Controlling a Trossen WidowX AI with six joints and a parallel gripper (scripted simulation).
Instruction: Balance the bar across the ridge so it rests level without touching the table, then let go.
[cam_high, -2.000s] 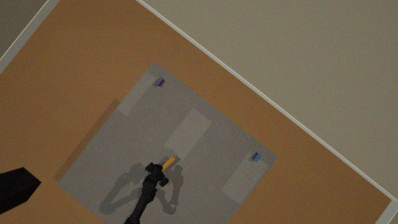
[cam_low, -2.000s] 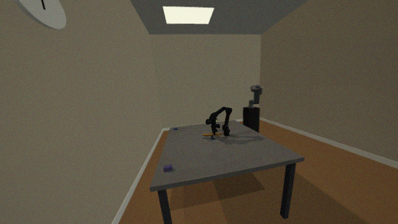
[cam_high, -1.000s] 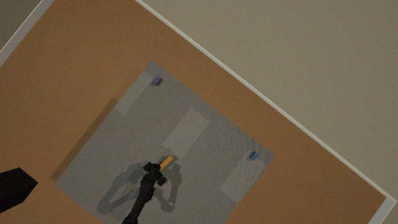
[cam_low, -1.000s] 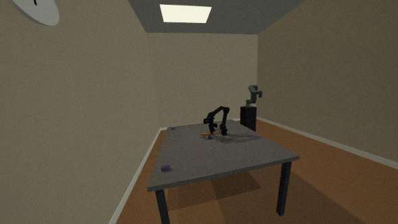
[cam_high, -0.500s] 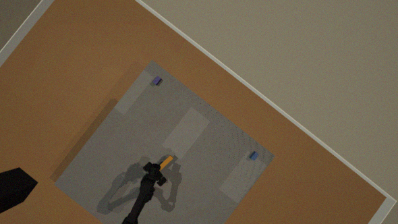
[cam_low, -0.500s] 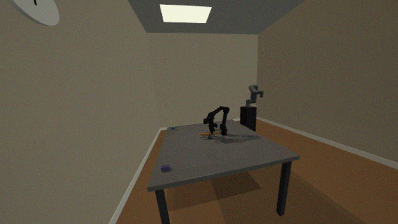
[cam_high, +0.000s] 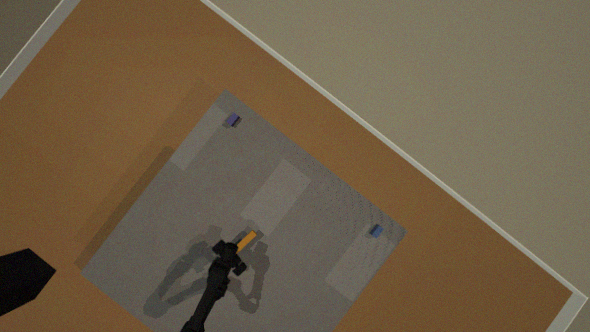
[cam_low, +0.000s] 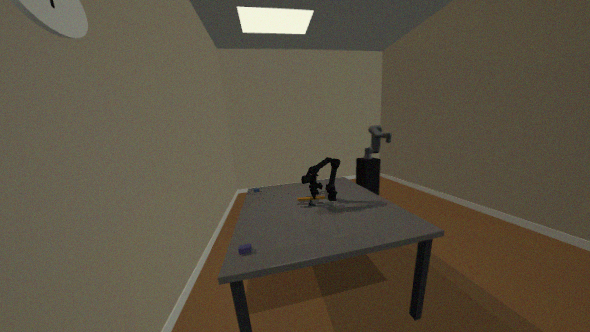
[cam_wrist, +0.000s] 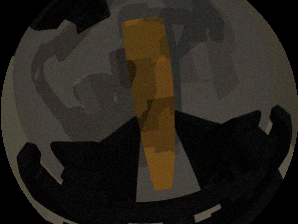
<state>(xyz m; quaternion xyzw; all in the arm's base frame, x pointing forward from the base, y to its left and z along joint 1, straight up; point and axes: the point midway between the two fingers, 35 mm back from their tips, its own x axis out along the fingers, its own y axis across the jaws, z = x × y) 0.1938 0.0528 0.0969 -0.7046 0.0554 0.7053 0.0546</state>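
Right now my gripper tip is 30 mm short of the orange bar. Round my gripper tip: purple block: 550 mm ahead, 450 mm to the left, 50 mm below.
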